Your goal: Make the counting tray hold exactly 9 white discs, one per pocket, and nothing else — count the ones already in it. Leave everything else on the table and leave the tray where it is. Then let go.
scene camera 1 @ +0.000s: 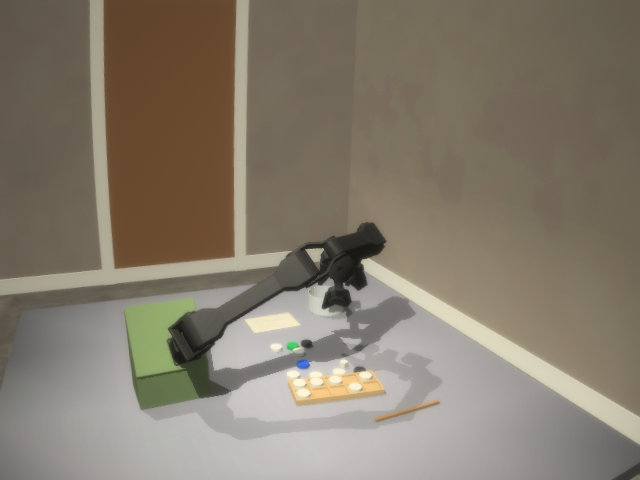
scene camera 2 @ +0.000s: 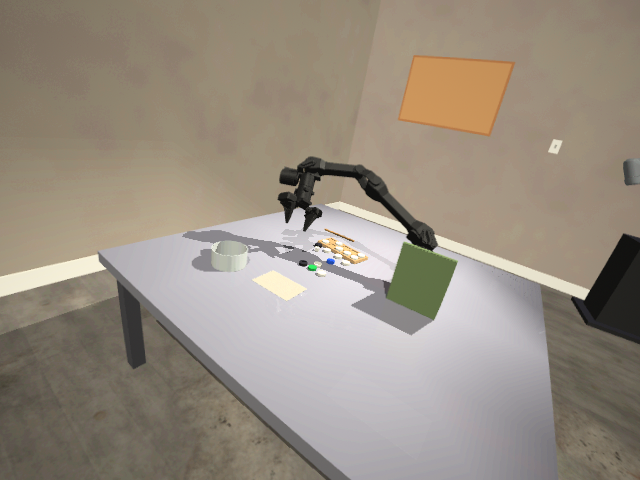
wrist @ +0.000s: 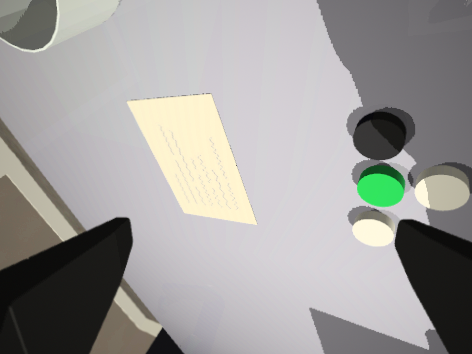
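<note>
The orange tray (scene camera 1: 338, 399) has white discs in several pockets: three side by side at the left of its back row, one (scene camera 1: 365, 376) at that row's right end, and one (scene camera 1: 303, 393) and another (scene camera 1: 355, 386) in the front row. Other pockets are bare. White discs (scene camera 1: 293, 374) (scene camera 1: 315, 375) (scene camera 1: 338, 372) lie behind the tray. Farther back lie a white disc (scene camera 1: 276, 347) (wrist: 373, 229) and another paler one (scene camera 1: 298, 351) (wrist: 442, 188). My gripper (scene camera 2: 296, 226) (wrist: 263, 231) is open and empty, high above the table, beyond the tray and beside the loose discs.
Green disc (scene camera 1: 292, 345) (wrist: 381, 186), black disc (scene camera 1: 306, 343) (wrist: 380, 136), blue disc (scene camera 1: 302, 364), white cube (scene camera 1: 343, 363) and dark disc (scene camera 1: 359, 369) lie near the tray. Also present: note (scene camera 1: 271, 322) (wrist: 195, 160), pale bowl (scene camera 2: 229, 258), green box (scene camera 1: 165, 335) (scene camera 2: 423, 281), rod (scene camera 1: 407, 410).
</note>
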